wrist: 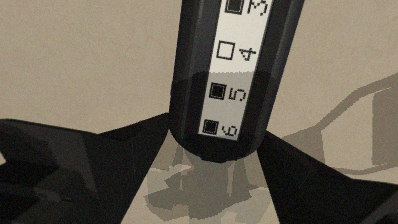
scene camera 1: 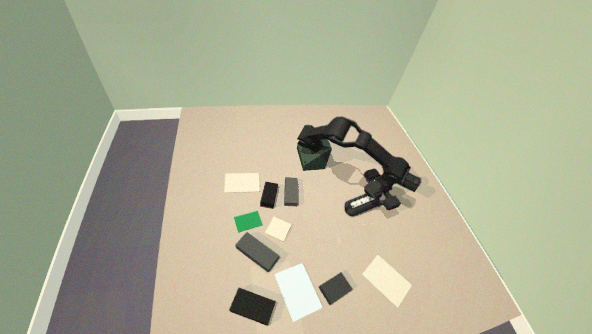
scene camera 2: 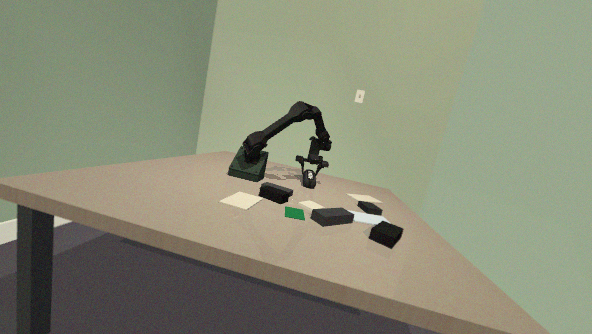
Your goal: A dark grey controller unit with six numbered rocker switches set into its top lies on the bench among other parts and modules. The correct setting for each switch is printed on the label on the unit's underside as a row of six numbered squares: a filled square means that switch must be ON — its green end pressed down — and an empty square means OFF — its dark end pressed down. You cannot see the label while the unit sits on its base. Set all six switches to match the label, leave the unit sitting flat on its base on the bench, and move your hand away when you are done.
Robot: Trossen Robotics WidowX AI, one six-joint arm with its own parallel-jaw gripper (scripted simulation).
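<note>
The gripper (scene camera 1: 373, 199), visible too at (wrist: 213, 125).
</note>
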